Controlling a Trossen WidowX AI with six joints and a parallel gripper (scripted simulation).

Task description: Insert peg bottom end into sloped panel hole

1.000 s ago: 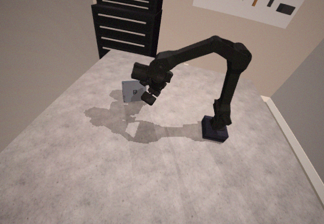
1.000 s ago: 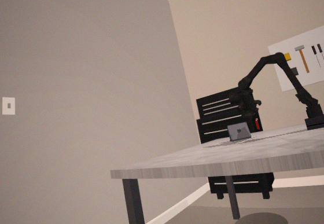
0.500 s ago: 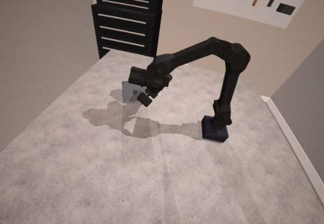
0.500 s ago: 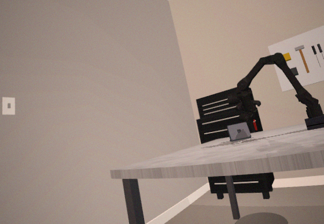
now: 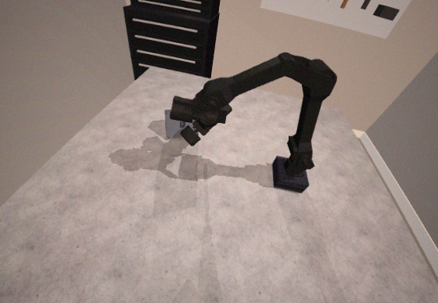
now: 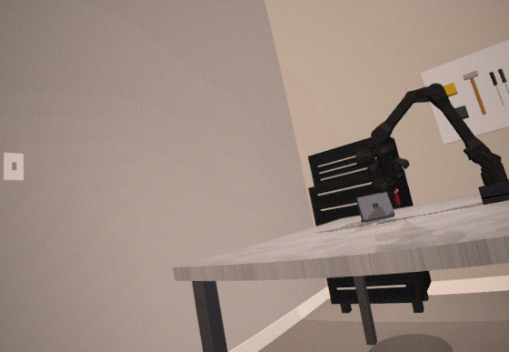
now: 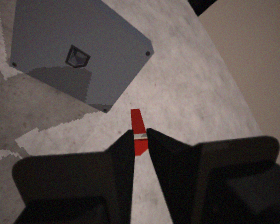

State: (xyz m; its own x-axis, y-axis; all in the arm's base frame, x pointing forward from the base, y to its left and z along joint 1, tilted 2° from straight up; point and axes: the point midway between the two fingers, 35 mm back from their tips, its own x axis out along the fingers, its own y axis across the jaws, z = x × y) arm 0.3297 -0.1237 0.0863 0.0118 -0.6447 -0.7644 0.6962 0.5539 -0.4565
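Now: the grey sloped panel 10 cm ahead of my gripper tip, 6 cm to the right of it and 6 cm below it. Also, from my gripper tip: red peg 1 cm to the right, 1 cm below.
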